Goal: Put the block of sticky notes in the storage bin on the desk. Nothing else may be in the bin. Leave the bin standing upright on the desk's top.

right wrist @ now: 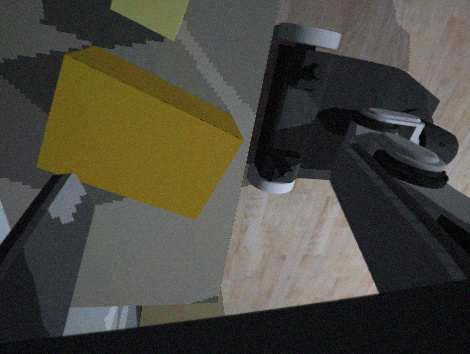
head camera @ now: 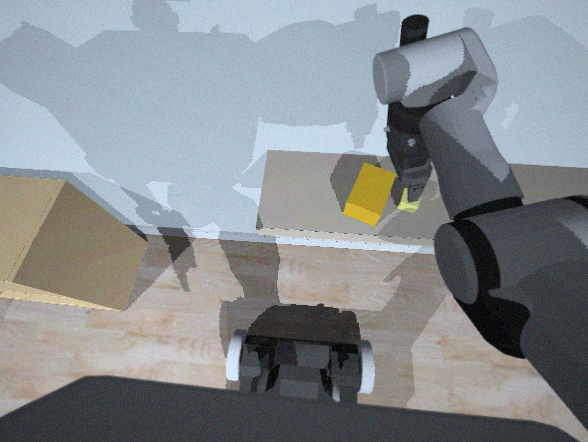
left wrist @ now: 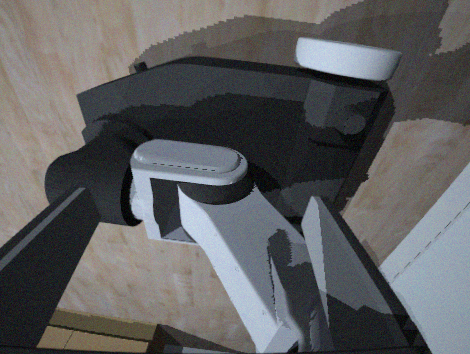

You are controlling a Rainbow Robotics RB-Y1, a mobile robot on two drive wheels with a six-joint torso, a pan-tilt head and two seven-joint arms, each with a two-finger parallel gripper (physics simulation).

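Places are measured from the robot's base along level axes (x left, y back, z up), in millimetres.
Pixels of known places: left gripper, fingertip midpoint: (left wrist: 202,206); right gripper, fingertip midpoint: (right wrist: 212,176) (head camera: 403,179); robot's base, origin of the base link: (head camera: 299,359).
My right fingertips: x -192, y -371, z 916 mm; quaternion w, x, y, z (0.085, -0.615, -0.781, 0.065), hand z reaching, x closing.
For each thing: its top centre in the pictures, then the offset to it from my right fingertips. "*": a spot on its surface instead. Level surfaces: height alone.
- grey-brown desk top, its level: dz -166 mm
- larger orange-yellow box, middle of its top: (right wrist: 142,153) (head camera: 372,187) dz -100, dx +42, dy -41 mm
- large tan box-like piece, surface spot: (head camera: 85,240) * dz -502, dx +1065, dy +21 mm
- wood floor, its level: dz -915 mm
A small pale yellow block, the sticky notes (head camera: 408,205) (right wrist: 152,15), lies on the grey-brown desk top (head camera: 295,200) (right wrist: 155,265). In the head view a right finger partly covers it; in the right wrist view it is cut off at the top edge. Beside it is a larger orange-yellow box (head camera: 370,190) (right wrist: 135,135), perhaps the storage bin; no opening shows. My right gripper (head camera: 416,192) (right wrist: 212,176) is open and empty, its fingers near the block in the head view; their height above it is unclear. My left gripper (left wrist: 202,206) is open and empty, away from both.
A large tan box-like piece (head camera: 85,240) stands at the left of the head view. My wheeled base (head camera: 300,360) (left wrist: 225,120) (right wrist: 345,90) is on the wood floor (head camera: 175,330) below the desk edge. My right forearm covers part of the desk's right side.
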